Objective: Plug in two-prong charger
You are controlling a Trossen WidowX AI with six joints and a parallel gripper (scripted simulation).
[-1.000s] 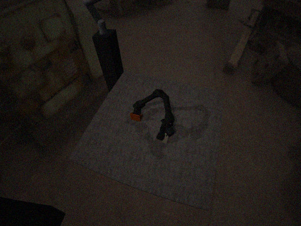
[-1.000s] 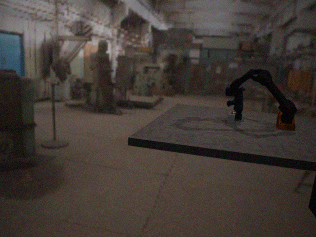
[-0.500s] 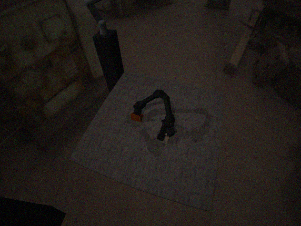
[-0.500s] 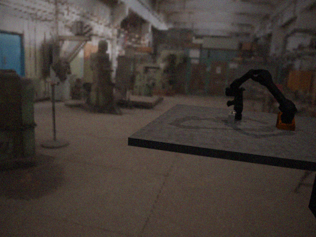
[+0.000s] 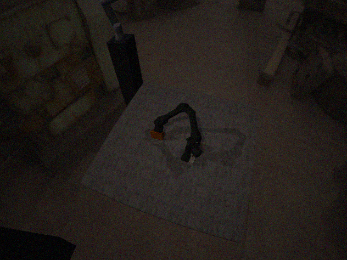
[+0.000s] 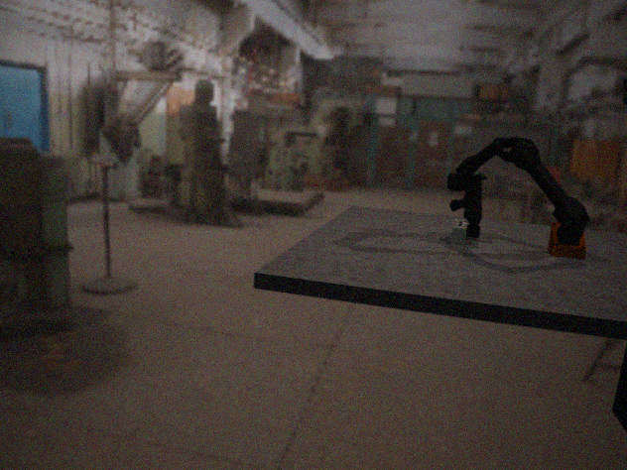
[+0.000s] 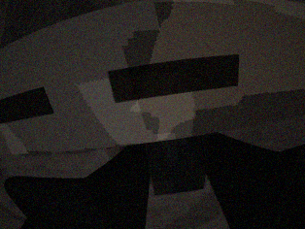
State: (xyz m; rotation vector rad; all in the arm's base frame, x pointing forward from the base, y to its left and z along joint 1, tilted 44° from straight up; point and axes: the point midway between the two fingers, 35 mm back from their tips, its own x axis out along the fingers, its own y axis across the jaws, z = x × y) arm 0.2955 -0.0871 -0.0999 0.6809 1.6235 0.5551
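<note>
Now: gripper tip 2 cm short of the two-prong charger and 1 cm below it.
</note>
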